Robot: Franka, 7 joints.
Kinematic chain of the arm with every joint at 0, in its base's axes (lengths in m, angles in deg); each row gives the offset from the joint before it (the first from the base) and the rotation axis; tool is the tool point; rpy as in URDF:
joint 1: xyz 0 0 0.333 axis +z
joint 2: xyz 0 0 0 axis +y
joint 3: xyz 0 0 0.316 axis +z
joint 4: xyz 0.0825 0 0 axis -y
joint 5: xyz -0.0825 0 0.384 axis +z
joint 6: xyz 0 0 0 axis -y
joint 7: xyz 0.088 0 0 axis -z
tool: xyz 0 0 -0.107 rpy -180 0 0
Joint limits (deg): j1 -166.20..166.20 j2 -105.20..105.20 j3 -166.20..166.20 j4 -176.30..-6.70 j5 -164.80..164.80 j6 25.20..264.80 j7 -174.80..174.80
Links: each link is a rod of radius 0.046 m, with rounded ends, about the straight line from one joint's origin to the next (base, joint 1, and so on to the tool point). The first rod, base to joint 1, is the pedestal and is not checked.
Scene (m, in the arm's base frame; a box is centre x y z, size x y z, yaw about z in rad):
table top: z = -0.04
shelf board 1: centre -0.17 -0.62 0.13 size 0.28 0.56 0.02 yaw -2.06
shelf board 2: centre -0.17 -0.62 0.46 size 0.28 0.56 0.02 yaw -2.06
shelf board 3: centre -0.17 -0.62 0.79 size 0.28 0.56 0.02 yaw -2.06
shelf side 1: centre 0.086 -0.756 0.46 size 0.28 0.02 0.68 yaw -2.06
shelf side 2: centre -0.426 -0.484 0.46 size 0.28 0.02 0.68 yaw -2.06
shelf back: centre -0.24 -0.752 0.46 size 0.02 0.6 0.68 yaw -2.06
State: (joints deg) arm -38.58 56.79 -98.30 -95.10 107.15 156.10 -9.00
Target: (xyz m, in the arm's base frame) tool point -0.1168 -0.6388 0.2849
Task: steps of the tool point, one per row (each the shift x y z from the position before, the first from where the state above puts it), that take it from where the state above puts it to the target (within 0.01 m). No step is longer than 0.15 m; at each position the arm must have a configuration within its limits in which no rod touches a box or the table.
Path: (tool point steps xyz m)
1: 0.0384 0.0565 -0.0151
2: 0.0429 0.0787 0.0053
3: 0.0425 0.0975 0.0097
4: 0.0065 -0.0394 -0.1151
5: 0.0346 -0.0094 -0.1163
6: 0.0489 0.0244 -0.1059
7: -0.0131 -0.0696 -0.0081
8: -0.0267 -0.0666 -0.0025
9: -0.0399 -0.0603 0.0028
10: -0.0519 -0.0509 0.0078

